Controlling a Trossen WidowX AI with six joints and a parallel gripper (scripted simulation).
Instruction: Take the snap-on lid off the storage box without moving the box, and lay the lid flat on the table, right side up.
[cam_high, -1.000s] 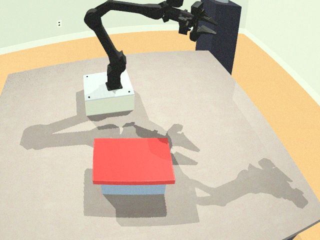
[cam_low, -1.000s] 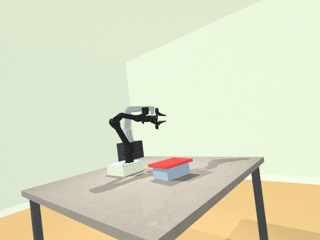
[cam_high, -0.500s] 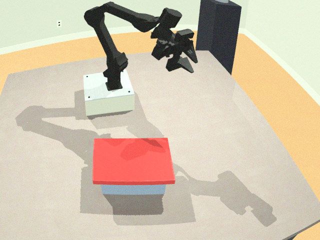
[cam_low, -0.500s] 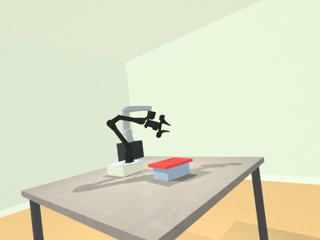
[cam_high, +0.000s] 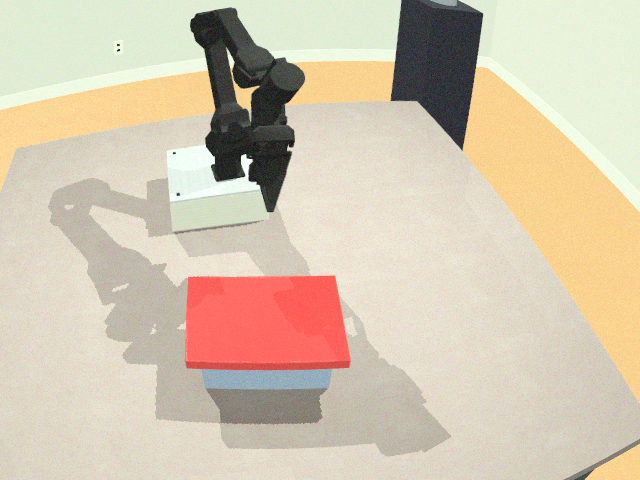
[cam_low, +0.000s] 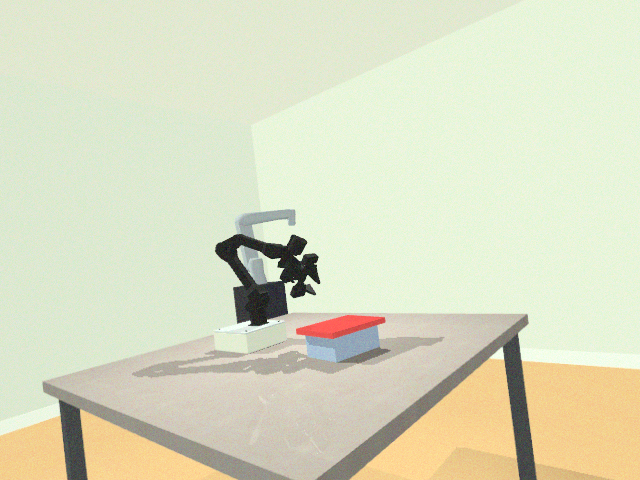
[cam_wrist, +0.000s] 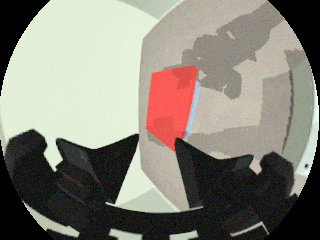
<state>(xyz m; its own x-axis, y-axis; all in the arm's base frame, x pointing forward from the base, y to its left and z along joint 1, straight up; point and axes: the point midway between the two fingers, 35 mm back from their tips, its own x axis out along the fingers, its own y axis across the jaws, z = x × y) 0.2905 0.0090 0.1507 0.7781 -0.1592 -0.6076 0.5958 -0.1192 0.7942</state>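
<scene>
Right now my gripper tip is 120 mm short of the red lid, 50 mm to the left of it and 120 mm above it. The rest, counted from my gripper tip: storage box 120 mm ahead, 50 mm to the right, 160 mm below.
</scene>
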